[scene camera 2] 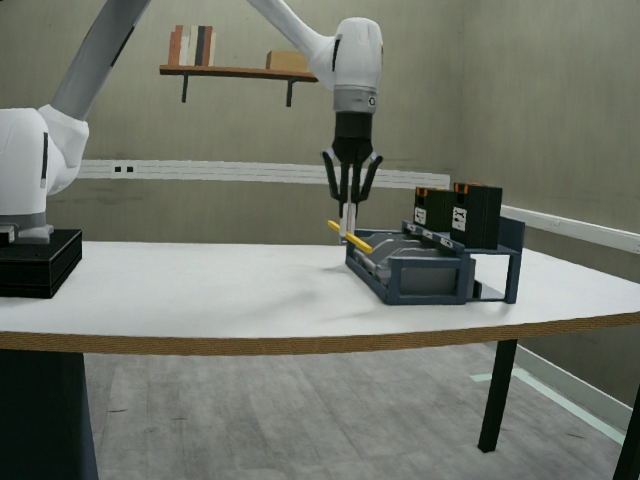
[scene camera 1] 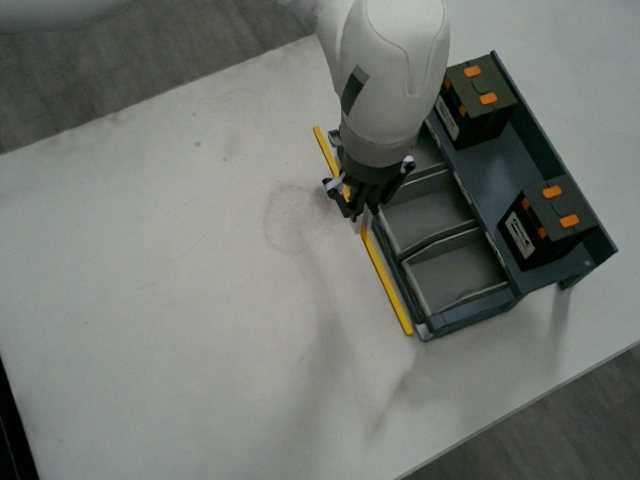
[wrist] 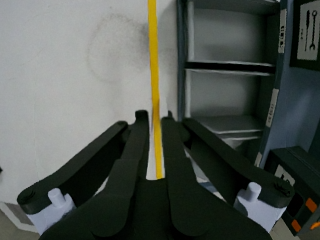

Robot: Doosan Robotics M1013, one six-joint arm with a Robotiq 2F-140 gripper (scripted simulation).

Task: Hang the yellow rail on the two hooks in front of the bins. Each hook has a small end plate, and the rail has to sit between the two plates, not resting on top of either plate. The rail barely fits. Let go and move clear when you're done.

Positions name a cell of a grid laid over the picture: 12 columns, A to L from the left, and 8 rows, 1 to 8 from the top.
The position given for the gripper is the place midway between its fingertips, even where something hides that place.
Note:
In view: the gripper (scene camera 2: G4) and a yellow rail (scene camera 1: H6).
The gripper also shows in scene camera 1 (scene camera 1: G4) and in the wrist view (wrist: F4).

